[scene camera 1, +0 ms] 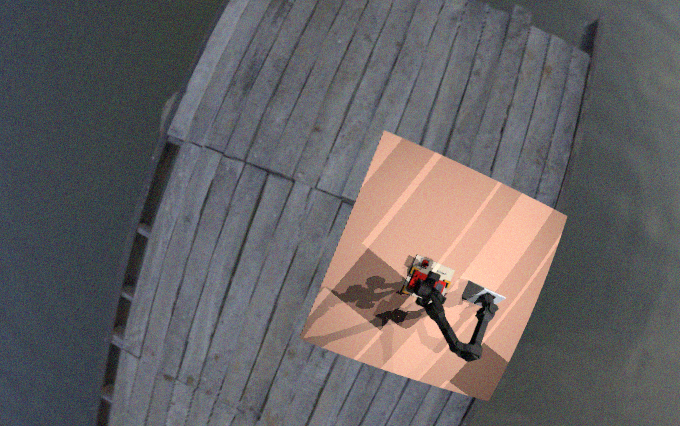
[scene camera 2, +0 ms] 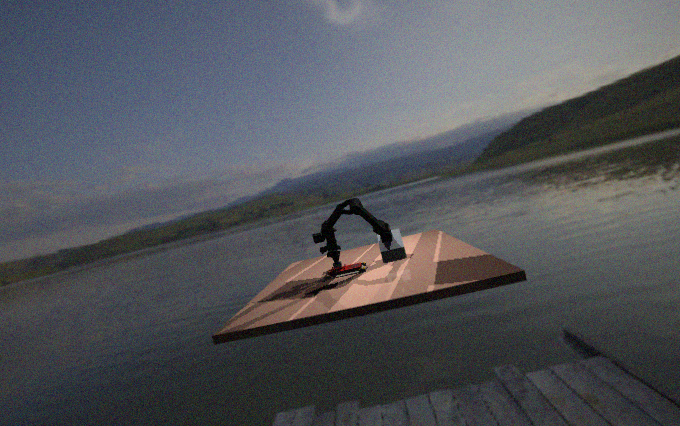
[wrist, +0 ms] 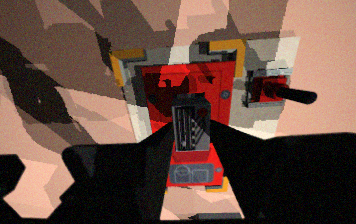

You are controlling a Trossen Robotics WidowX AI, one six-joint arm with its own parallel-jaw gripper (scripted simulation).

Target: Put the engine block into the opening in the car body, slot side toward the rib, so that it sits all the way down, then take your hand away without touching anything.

my gripper: holds an engine block point(wrist: 191, 117)
